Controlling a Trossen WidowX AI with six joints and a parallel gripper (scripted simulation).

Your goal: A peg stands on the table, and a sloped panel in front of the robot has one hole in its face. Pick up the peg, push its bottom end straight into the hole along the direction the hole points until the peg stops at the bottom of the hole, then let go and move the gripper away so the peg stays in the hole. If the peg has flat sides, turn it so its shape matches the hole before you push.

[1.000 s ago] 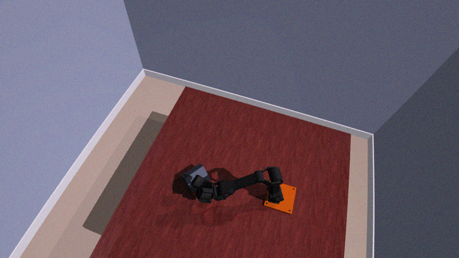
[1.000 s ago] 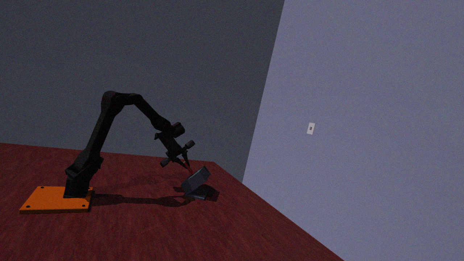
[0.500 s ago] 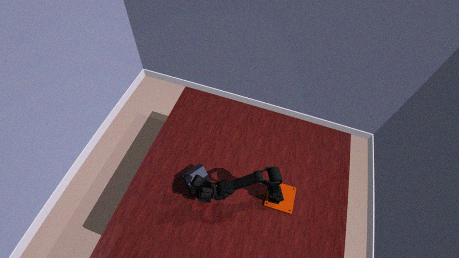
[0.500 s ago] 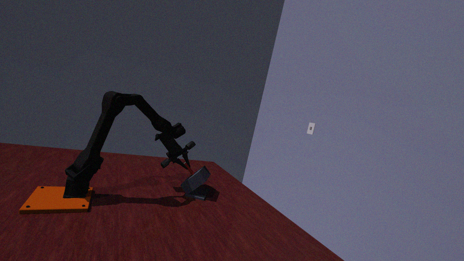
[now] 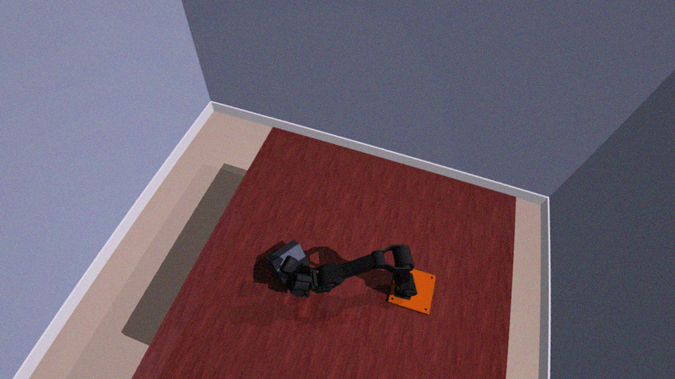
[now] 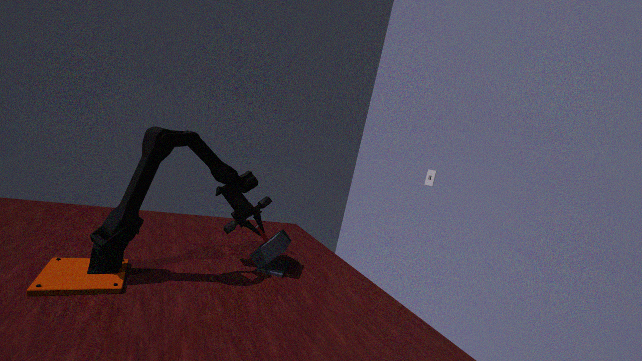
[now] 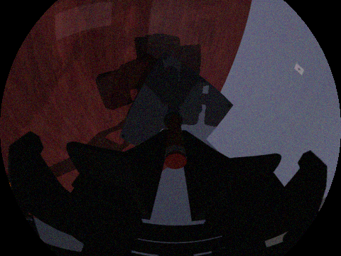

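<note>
Right now my gripper tip is 3 cm short of the sloped panel, 3 cm to the left of it and 4 cm above it. From my gripper tip the other things lie so: red peg 1 cm behind, 1 cm to the left, 1 cm above.
</note>
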